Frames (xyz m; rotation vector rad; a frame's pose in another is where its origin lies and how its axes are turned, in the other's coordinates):
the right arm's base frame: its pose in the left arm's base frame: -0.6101 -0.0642 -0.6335 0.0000 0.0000 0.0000
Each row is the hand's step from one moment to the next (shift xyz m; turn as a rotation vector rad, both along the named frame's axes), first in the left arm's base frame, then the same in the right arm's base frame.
Working: the left arm's base frame: its pose in the right arm's base frame: 0.6101 0.0642 0.6335 0.0000 0.0000 0.0000

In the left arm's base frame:
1: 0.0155 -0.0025 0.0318 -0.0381 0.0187 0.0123
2: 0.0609 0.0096 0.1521 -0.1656 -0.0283 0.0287
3: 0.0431 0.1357 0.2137 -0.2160 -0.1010 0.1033
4: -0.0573 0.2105 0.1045 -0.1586 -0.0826 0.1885
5: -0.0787 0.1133 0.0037 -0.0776 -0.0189 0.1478
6: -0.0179 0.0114 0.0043 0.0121 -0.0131 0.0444
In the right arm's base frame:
1: 0.0155 -0.0025 0.0318 -0.0381 0.0187 0.0123
2: 0.0609 0.0096 0.1521 -0.1656 -0.0283 0.0287
3: 0.0431 0.1357 0.2137 -0.2160 -0.1010 0.1033
4: -0.0573 0.2105 0.1045 -0.1586 -0.0826 0.1885
5: -0.0787 0.1133 0.0037 -0.0776 -0.0189 0.1478
6: -0.0179 0.0114 0.0043 0.0121 -0.0131 0.0444

